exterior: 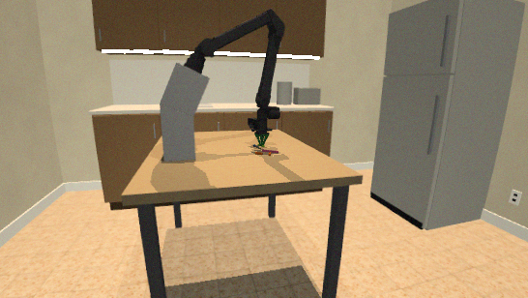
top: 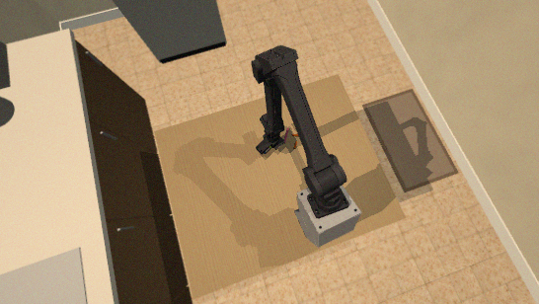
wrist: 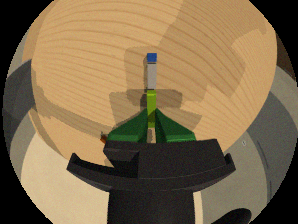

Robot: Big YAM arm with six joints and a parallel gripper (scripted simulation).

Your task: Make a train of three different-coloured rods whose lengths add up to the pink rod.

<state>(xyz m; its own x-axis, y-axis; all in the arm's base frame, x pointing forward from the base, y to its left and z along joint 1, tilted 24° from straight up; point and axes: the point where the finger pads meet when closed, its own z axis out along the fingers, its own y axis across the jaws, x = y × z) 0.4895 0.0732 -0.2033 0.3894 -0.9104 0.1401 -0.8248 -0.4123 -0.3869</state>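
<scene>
Right now my hand is right at the lime rod. Round my hand: grey rod (4 cm to the left, 2 cm below, 2 cm behind); then blue rod (6 cm to the left, 3 cm behind, 2 cm below); then pink rod (9 cm to the right, 3 cm ahead, 2 cm below).
</scene>
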